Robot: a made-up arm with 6 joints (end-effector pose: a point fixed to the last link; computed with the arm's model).
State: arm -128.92 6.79 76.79 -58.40 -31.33 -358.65
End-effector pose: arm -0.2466 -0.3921 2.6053 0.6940 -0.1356 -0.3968 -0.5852
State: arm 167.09 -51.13 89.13 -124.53 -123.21 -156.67
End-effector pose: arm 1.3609 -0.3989 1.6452 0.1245 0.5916 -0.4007 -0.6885
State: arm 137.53 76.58 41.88 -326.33 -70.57 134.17
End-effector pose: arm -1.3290 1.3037 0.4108 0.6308 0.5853 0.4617 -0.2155
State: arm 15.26 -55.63 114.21 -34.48 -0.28 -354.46
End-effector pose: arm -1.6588 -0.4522 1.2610 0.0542 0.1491 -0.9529 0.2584
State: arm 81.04 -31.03 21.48 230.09 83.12 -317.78
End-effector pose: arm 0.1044 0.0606 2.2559 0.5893 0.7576 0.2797 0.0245
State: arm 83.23 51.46 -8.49 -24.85 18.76 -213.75
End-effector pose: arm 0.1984 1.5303 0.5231 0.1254 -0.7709 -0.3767 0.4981
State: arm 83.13 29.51 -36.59 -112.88 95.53 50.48
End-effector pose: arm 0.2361 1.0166 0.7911 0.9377 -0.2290 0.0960 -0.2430
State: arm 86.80 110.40 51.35 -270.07 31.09 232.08
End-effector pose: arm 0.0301 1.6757 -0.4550 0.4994 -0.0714 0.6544 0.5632
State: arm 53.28 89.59 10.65 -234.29 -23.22 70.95
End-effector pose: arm 0.9115 1.1562 -0.2642 0.4437 0.7428 0.3192 -0.3868
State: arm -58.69 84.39 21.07 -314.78 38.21 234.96
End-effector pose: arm 0.9394 -1.4405 -0.0173 0.5306 0.7739 -0.0258 -0.3449
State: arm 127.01 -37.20 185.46 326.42 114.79 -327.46
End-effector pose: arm 0.6146 -0.7127 0.7356 0.5345 -0.4095 -0.2722 0.6874
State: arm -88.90 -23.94 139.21 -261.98 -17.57 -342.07
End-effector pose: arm -0.0614 1.2805 1.7221 0.4531 0.3693 0.3399 0.7367
